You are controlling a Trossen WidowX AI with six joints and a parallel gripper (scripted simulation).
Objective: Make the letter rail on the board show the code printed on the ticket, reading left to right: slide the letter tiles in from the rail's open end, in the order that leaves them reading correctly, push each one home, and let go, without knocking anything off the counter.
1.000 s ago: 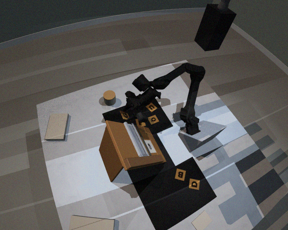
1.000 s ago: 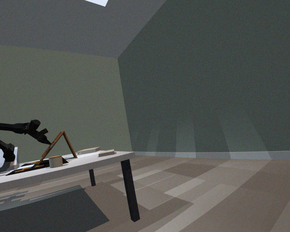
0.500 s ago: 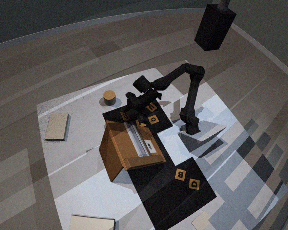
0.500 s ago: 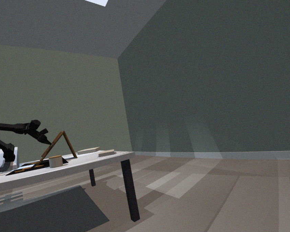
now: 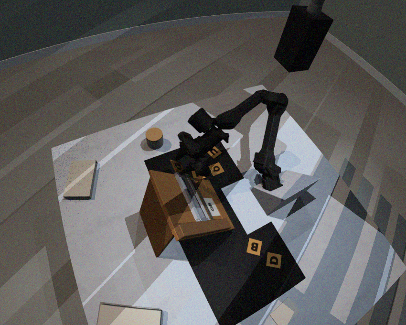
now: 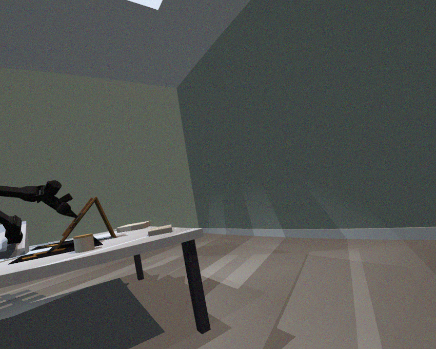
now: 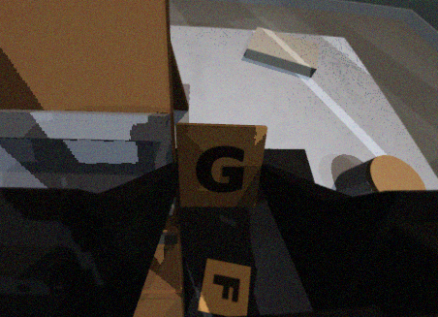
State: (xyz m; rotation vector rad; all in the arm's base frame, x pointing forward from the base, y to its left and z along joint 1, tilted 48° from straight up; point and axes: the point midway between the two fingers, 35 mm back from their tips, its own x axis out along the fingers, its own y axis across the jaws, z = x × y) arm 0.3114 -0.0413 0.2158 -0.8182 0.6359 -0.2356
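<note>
Now: the white ticket 170 mm to the left of my gripper tip, 80 mm below it and 70 mm behind it. Round my gripper tip: short cylinder: 250 mm to the right, 120 mm below, 30 mm ahead; then g tile: right at my gripper tip; then f tile: 150 mm below, 100 mm behind, 20 mm to the right.
</note>
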